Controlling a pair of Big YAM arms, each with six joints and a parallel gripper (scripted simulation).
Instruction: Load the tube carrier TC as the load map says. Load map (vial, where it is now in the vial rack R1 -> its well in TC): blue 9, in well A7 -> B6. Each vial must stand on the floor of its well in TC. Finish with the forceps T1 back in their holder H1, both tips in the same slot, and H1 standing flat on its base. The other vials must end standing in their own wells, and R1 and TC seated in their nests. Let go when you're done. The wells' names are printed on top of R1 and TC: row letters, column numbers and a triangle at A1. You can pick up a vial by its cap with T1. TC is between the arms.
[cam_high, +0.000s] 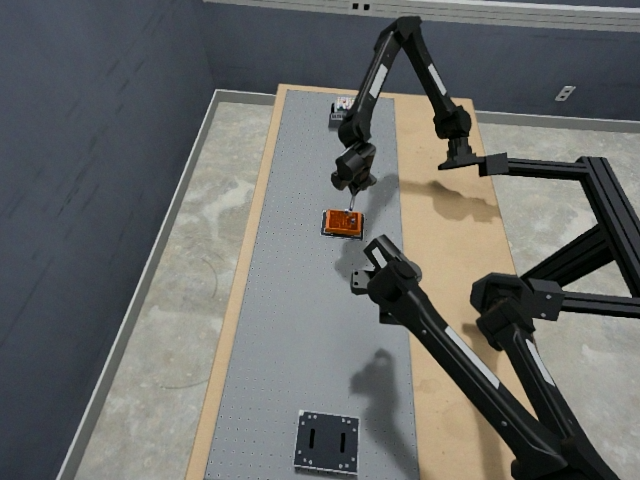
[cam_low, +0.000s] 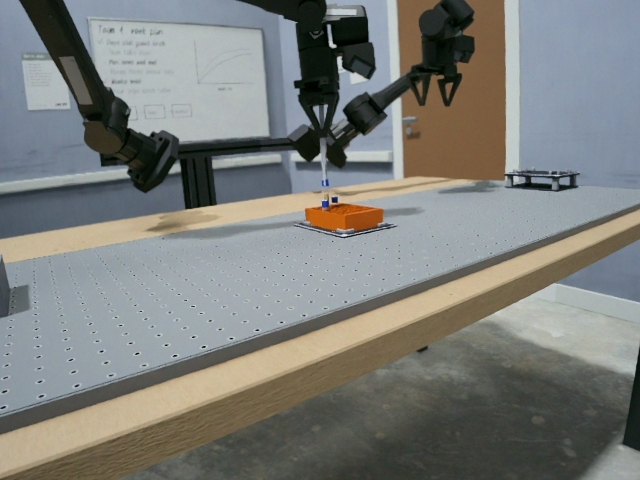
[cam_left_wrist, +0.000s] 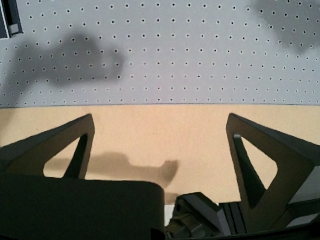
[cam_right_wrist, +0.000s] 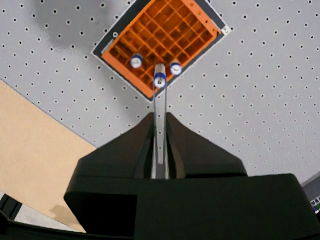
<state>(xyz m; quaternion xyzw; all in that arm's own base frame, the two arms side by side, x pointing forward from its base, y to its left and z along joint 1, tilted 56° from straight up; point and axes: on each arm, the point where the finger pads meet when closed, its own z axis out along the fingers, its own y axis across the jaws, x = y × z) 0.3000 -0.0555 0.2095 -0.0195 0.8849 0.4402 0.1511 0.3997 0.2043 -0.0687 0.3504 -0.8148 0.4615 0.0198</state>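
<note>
Now: right hand 20 mm short of the orange tube carrier, 20 mm to the right of it and 150 mm above it. From my right hand the other things lie so: grey holder H1: 10 mm ahead, 540 mm to the right, 160 mm below.
</note>
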